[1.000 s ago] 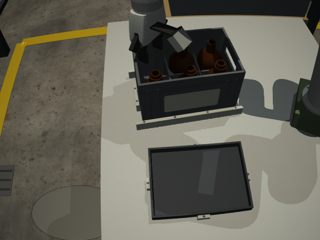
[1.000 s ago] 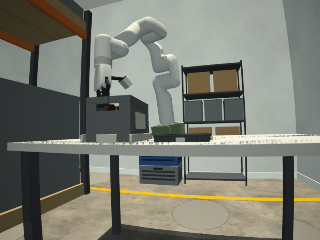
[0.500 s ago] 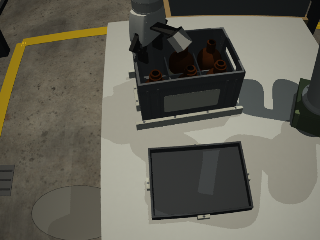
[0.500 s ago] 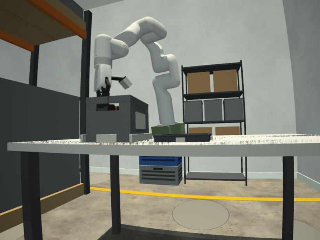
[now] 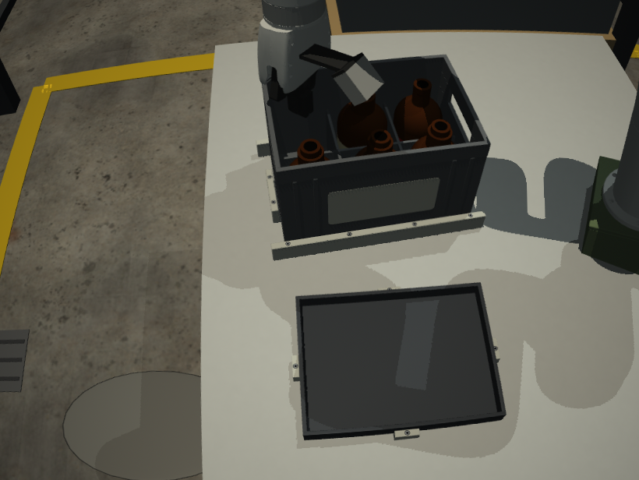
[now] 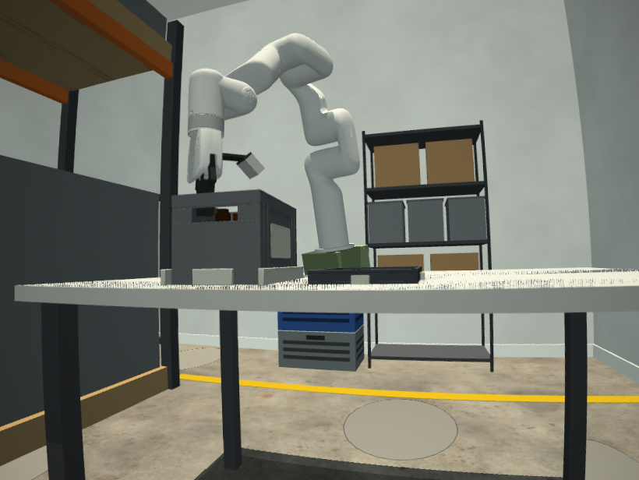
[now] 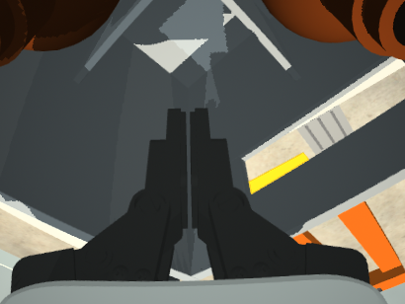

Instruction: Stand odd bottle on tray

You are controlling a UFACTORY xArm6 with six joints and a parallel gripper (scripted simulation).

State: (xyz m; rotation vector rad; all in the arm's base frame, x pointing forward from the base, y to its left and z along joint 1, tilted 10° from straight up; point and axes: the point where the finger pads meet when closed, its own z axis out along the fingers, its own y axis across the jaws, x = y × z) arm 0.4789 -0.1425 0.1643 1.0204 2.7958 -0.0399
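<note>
Right now the dark crate is 9 cm behind my hand, 4 cm to the left of it and 7 cm below it. The rest, counted from my hand: glass bottle 17 cm behind, 1 cm to the right, 7 cm below; dark tray 9 cm behind, 32 cm to the left, 15 cm below.
</note>
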